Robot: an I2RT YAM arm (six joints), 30 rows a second.
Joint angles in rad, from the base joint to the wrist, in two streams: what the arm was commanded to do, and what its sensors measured. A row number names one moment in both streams.
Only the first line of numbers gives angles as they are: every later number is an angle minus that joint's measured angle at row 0.
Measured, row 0:
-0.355, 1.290, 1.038, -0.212, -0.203, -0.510
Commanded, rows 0 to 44:
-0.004, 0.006, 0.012, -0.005, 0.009, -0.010
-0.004, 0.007, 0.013, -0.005, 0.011, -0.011
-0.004, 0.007, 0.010, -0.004, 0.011, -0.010
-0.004, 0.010, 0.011, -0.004, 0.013, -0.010
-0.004, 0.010, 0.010, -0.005, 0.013, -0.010
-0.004, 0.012, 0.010, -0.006, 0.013, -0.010
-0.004, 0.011, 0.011, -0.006, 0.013, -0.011
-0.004, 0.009, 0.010, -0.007, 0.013, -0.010
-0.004, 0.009, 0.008, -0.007, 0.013, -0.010
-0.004, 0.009, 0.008, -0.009, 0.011, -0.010
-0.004, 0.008, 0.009, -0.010, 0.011, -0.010
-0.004, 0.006, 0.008, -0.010, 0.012, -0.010
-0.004, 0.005, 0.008, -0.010, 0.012, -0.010
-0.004, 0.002, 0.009, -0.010, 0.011, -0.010
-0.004, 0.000, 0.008, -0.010, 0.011, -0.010
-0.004, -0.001, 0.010, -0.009, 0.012, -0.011
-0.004, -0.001, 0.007, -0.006, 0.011, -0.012
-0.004, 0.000, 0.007, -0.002, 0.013, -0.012
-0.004, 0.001, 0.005, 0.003, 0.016, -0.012
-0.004, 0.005, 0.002, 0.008, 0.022, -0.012
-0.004, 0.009, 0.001, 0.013, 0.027, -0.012
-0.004, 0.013, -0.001, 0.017, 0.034, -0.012
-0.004, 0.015, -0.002, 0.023, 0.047, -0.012
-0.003, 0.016, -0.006, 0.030, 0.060, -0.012
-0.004, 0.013, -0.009, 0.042, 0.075, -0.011
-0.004, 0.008, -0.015, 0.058, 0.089, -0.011
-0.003, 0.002, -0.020, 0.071, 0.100, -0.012
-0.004, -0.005, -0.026, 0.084, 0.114, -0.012
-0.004, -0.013, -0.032, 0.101, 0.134, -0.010
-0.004, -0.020, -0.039, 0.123, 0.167, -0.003
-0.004, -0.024, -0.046, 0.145, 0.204, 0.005
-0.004, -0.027, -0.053, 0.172, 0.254, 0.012
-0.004, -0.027, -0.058, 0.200, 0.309, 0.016
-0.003, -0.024, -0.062, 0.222, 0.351, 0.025
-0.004, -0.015, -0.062, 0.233, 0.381, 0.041
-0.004, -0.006, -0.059, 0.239, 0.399, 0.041
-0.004, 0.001, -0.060, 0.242, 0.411, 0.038
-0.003, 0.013, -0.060, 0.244, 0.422, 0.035
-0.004, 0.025, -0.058, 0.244, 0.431, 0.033
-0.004, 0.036, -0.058, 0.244, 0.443, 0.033
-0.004, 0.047, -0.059, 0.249, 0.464, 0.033
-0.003, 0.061, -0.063, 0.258, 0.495, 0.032
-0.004, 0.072, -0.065, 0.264, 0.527, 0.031
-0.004, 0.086, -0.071, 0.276, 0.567, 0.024
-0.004, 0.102, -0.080, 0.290, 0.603, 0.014
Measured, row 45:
0.000, 0.065, -0.052, 0.250, 0.468, 0.011
